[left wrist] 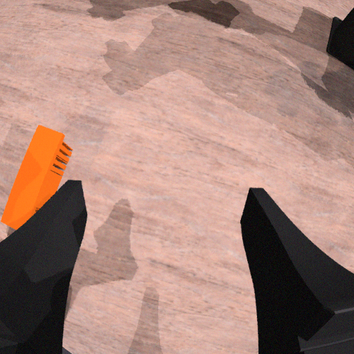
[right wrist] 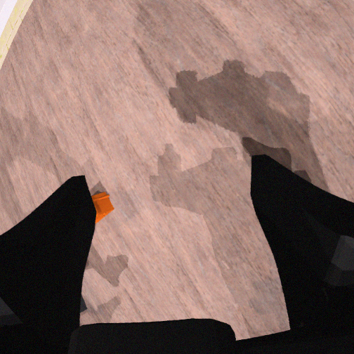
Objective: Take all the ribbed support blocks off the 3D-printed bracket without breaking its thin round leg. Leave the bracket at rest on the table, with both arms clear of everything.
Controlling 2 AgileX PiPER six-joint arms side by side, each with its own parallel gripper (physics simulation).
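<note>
An orange ribbed support block (left wrist: 34, 172) (right wrist: 103, 205) lies on the table. In the left wrist view it lies outside the left finger, which hides its lower right part. In the right wrist view one end shows beside the inner edge of the left finger, which hides the rest. My left gripper (left wrist: 164, 202) is open, with bare table between its fingertips. My right gripper (right wrist: 169, 185) is open and holds nothing. The bracket and its thin round leg cannot be made out. A dark grey sliver at the right gripper's left finger is too small to identify.
A black part (left wrist: 344, 42), apparently of the other arm, juts in at the upper right of the left wrist view. Arm shadows fall across the table (left wrist: 165, 120) (right wrist: 75, 100). The table's pale edge (right wrist: 15, 32) crosses the top left corner of the right wrist view.
</note>
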